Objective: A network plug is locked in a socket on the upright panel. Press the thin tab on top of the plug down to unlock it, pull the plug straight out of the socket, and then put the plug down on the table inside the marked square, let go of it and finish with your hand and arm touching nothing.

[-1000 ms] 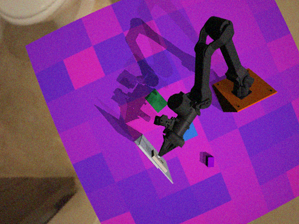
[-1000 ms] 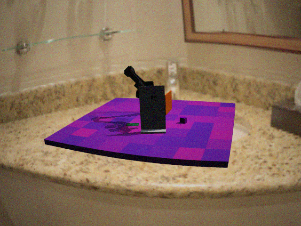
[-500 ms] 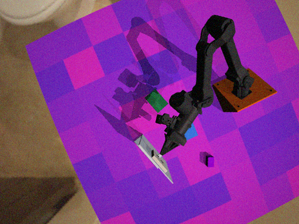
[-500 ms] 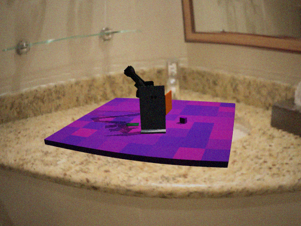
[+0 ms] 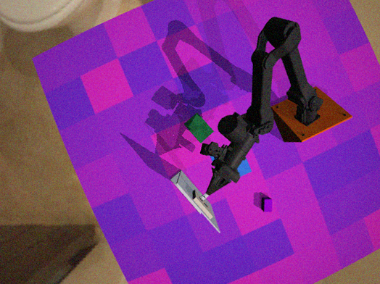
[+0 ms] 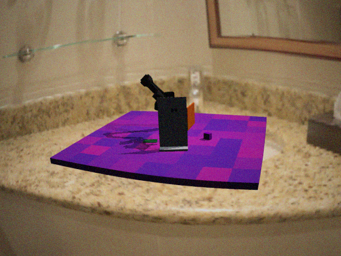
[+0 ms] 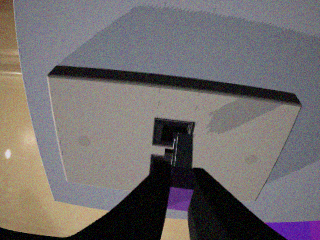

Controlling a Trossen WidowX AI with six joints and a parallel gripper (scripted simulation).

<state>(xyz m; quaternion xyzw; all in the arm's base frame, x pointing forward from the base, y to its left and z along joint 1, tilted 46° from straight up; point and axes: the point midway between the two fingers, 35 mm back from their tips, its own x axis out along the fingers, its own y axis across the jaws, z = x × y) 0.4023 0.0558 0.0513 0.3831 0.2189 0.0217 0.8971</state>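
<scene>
The blue marked square lies 120 mm behind my gripper tip and 230 mm below it. Round my gripper tip: network plug 10 mm ahead; upright panel 40 mm ahead, 10 mm to the left, 90 mm below.
</scene>
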